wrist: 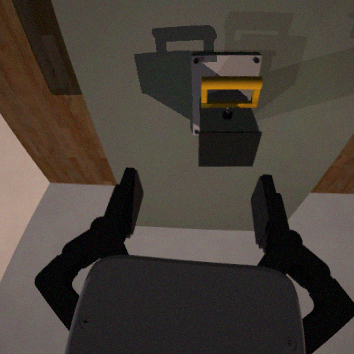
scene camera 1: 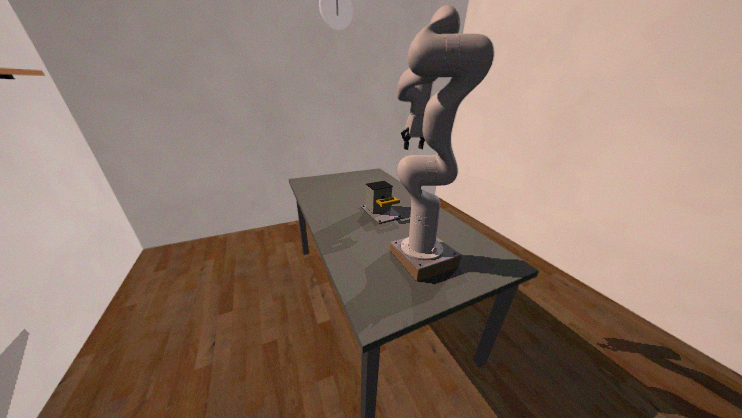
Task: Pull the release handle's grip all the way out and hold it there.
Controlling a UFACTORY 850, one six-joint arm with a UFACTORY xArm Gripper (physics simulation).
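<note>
The release handle's yellow grip (scene camera 1: 388, 201) (wrist: 231, 83) is a U-shaped bar that stands out from one side of a dark box (scene camera 1: 379, 195) (wrist: 228, 149). The box stands on a light base plate (scene camera 1: 387, 218) (wrist: 196, 95) on the table. In the wrist view the grip is at the upper right, beyond the fingertips. A small dark round part shows on the box beside the grip. My gripper (scene camera 1: 413, 146) (wrist: 196, 182) is wide open and empty. It hangs high above the table, well above the box and the grip, touching neither.
The grey-green table (scene camera 1: 353, 270) (wrist: 165, 195) bears the box and the arm's square base (scene camera 1: 428, 272). The arm's base stands nearer the scene camera than the box, on the side the grip faces. Shadows of the box and handle lie on the table. Walls stand beyond the table.
</note>
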